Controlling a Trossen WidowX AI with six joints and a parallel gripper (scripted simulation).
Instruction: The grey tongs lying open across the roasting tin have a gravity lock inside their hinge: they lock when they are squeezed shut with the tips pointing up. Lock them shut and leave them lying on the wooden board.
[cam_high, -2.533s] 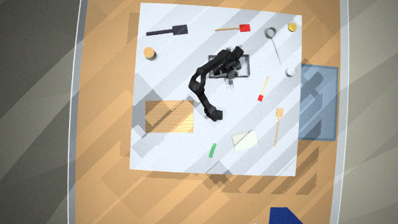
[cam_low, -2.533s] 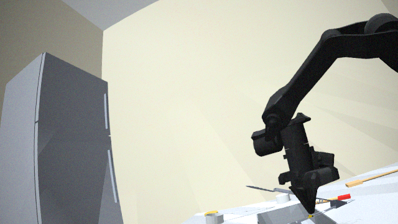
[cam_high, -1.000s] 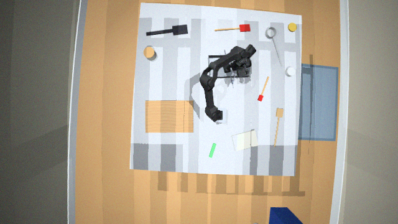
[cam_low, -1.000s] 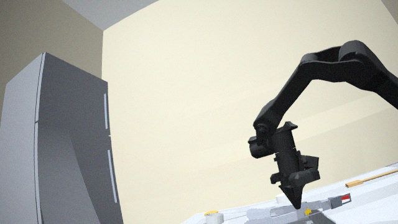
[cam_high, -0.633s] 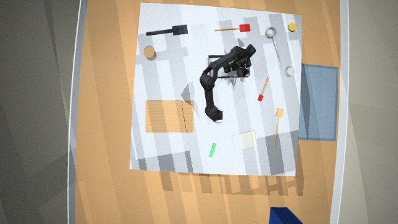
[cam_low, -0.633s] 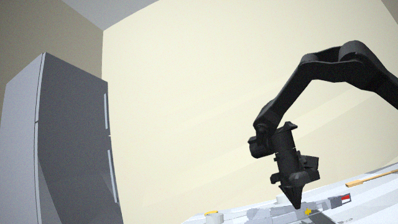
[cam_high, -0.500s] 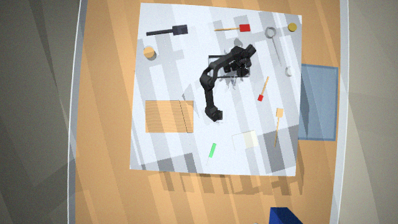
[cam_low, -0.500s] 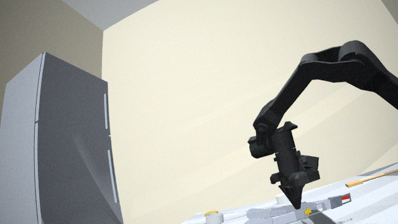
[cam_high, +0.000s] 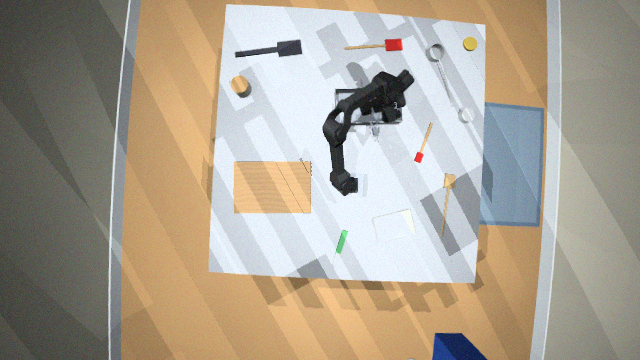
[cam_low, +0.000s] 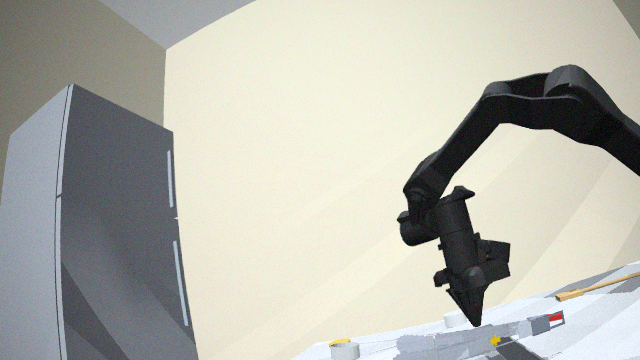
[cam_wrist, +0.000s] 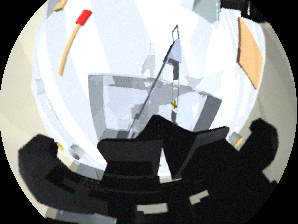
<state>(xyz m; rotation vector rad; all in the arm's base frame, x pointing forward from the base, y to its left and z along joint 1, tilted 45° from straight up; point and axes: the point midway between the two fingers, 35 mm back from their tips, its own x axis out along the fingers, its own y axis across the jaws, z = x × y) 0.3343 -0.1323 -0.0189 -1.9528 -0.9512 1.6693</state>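
Now: the roasting tin 3 cm ahead of my gripper tip, 3 cm to the left of it and 6 cm below it. Round my gripper tip: cream block 53 cm behind, 10 cm to the right, 8 cm below; red spatula 34 cm ahead, 4 cm to the right, 8 cm below; black spatula 31 cm ahead, 48 cm to the left, 9 cm below.
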